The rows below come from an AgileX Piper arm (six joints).
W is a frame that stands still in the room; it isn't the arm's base.
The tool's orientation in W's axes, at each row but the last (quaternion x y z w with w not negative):
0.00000 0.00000 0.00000 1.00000
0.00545 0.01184 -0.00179 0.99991
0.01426 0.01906 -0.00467 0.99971
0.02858 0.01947 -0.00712 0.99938
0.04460 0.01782 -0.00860 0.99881
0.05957 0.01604 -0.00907 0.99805
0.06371 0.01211 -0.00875 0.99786
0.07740 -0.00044 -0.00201 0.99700
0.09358 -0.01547 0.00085 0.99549
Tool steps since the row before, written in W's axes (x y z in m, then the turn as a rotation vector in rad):
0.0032 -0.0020 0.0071 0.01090 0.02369 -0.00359
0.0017 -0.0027 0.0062 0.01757 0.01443 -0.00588
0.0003 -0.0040 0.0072 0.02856 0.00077 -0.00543
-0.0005 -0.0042 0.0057 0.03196 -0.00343 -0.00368
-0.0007 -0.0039 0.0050 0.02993 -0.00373 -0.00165
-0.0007 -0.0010 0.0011 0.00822 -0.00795 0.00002
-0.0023 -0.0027 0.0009 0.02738 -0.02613 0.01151
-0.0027 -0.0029 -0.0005 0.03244 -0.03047 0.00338
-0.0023 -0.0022 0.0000 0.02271 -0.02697 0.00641
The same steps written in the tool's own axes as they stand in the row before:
0.0032 -0.0020 0.0071 0.01090 0.02369 -0.00359
0.0016 -0.0026 0.0063 0.01765 0.01443 -0.00562
0.0001 -0.0038 0.0073 0.02874 0.00090 -0.00436
-0.0007 -0.0039 0.0059 0.03212 -0.00314 -0.00224
-0.0008 -0.0035 0.0053 0.03002 -0.00330 -0.00027
-0.0007 -0.0009 0.0012 0.00834 -0.00773 0.00122
-0.0023 -0.0026 0.0012 0.02749 -0.02393 0.01537
-0.0027 -0.0030 0.0000 0.03257 -0.02946 0.00800
-0.0023 -0.0022 0.0005 0.02293 -0.02541 0.01062

